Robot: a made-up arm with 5 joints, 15 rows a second.
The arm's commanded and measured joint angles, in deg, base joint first. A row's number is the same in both.
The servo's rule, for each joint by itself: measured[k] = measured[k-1] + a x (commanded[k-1-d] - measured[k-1]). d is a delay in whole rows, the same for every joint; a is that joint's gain. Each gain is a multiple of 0.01, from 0.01 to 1. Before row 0 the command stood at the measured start. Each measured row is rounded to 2 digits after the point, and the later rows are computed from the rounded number. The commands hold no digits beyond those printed.
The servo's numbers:
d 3
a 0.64 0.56 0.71 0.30 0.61
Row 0, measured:
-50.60 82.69 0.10 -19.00 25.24
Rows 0 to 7, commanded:
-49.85 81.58 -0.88 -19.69 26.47
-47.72 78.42 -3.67 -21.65 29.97
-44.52 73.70 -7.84 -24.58 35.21
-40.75 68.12 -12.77 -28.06 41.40
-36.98 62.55 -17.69 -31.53 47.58
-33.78 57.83 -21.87 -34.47 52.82
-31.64 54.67 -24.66 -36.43 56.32
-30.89 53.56 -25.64 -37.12 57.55
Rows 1 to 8, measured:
-50.60 82.69 0.10 -19.00 25.24
-50.60 82.69 0.10 -19.00 25.24
-50.60 82.69 0.10 -19.00 25.24
-50.12 82.07 -0.60 -19.21 25.99
-48.58 80.03 -2.78 -19.94 28.42
-45.98 76.49 -6.37 -21.33 32.56
-42.63 71.80 -10.91 -23.35 37.95
-39.01 66.62 -15.72 -25.80 43.82

